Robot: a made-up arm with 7 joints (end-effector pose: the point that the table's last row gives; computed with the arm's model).
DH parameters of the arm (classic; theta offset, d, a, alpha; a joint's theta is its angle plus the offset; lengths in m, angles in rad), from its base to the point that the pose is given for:
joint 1: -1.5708 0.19 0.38 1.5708
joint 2: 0 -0.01 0.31 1.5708
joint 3: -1.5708 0 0.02 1.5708
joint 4: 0 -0.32 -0.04 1.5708
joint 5: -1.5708 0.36 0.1 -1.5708
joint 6: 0 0.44 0.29 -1.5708
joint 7: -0.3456 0 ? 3.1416
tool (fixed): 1.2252 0.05 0 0
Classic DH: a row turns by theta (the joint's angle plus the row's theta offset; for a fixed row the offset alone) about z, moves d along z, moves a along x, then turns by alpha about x.
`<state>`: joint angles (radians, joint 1 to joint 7).
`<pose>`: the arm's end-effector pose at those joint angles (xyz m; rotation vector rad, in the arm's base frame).
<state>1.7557 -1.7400 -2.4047 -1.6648 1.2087 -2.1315 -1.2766</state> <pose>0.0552 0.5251 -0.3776 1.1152 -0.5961 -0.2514</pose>
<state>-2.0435 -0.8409 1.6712 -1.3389 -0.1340 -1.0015 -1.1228</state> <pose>-0.1133 0.5900 0.5682 0.6764 1.3946 -2.5477</pose>
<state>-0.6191 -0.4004 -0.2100 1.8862 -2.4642 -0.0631 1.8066</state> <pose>-0.0783 -1.4422 0.5297 2.0565 0.4185 1.3798</pose>
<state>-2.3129 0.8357 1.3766 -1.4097 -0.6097 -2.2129 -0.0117</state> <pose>0.2098 0.6024 0.4659 0.4635 -0.7653 0.3185</pose>
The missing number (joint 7, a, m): -0.2657
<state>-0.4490 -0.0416 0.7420 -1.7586 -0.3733 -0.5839 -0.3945</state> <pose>-0.9753 -0.4130 0.2334 -1.2478 -1.0978 -1.3907</pose>
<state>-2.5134 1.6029 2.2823 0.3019 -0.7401 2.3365 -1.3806</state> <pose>0.1234 0.5052 0.4027 -2.6423 0.6798 0.6553</pose>
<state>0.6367 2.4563 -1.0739 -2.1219 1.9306 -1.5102 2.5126</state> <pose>-0.2842 -0.5259 1.0558 1.2051 0.2899 1.8628</pose>
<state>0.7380 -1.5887 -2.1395 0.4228 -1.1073 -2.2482 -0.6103</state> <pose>0.7179 -0.3565 0.3774 -0.9948 -1.0738 0.7246</pose>
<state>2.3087 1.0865 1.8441 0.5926 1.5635 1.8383 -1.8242</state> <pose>0.4615 0.3139 0.3880 -1.6060 -0.0377 -1.7032</pose>
